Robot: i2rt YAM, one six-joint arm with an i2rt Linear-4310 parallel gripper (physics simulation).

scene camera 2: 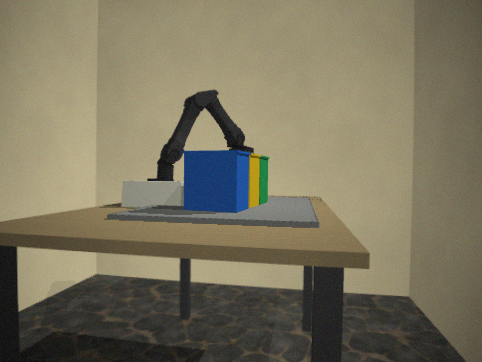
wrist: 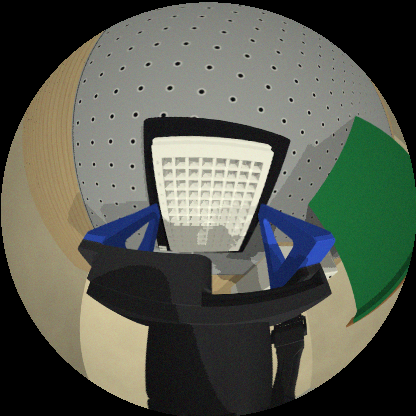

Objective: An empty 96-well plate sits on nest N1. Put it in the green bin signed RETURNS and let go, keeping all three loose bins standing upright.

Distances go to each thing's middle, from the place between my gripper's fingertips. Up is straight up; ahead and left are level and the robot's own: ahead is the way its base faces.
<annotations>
Now: the white 96-well plate (wrist: 208, 187) right at my hand. Round my hand: blue bin (scene camera 2: 218, 180) 48 cm to the right, 7 cm above, 2 cm ahead; black nest (wrist: 186, 126) 2 cm below, 1 cm behind; green bin (wrist: 359, 202) 22 cm to the right, 8 cm ahead, 7 cm above.
</annotations>
